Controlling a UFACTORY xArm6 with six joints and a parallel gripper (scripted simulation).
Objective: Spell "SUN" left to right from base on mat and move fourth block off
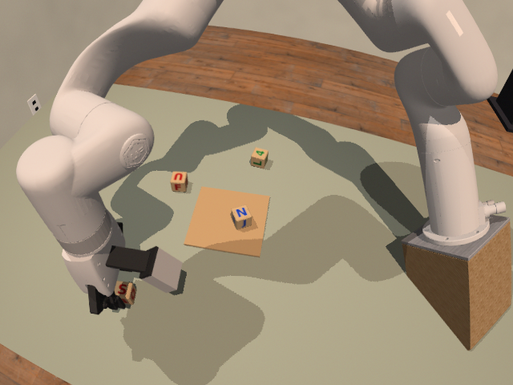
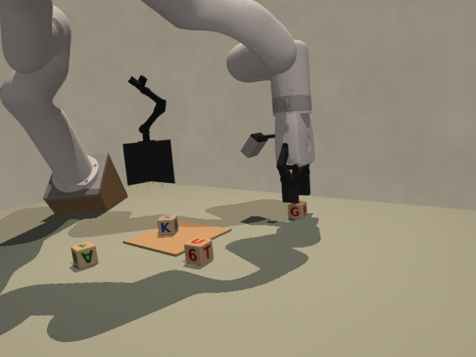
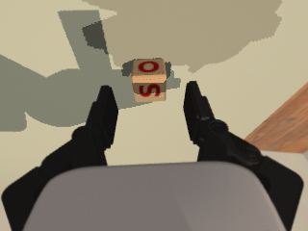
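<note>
The S block lies 40 mm below my hand. From my hand the other things lie so: U block 40 mm behind, 260 mm to the right, 40 mm below; tan mat 160 mm behind, 190 mm to the right, 50 mm below; N block 180 mm behind, 180 mm to the right, 40 mm below.
</note>
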